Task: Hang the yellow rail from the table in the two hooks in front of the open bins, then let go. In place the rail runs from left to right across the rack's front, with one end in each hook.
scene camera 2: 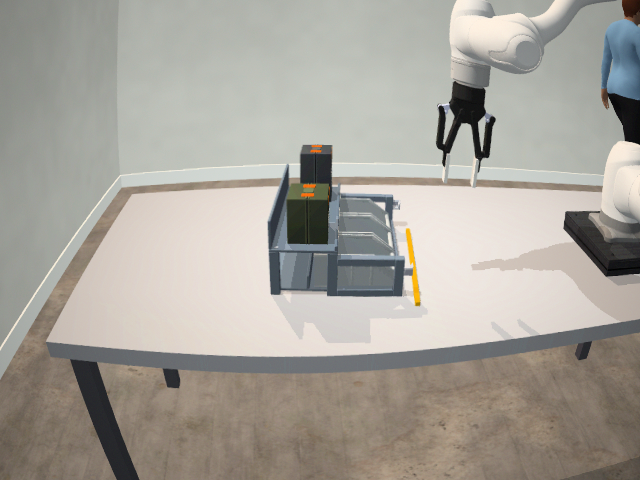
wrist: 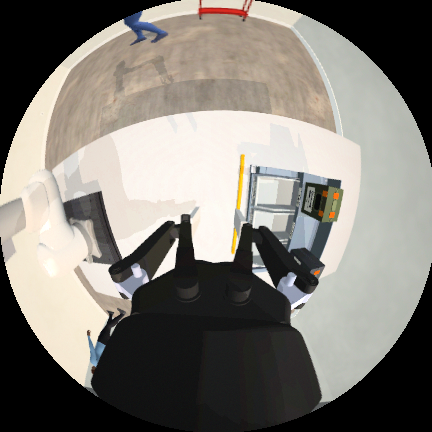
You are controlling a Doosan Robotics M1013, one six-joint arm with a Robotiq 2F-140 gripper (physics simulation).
Scene:
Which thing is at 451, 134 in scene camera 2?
The gripper.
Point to a dark case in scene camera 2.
315, 160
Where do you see a green case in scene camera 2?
307, 203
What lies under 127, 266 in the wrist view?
The gripper.

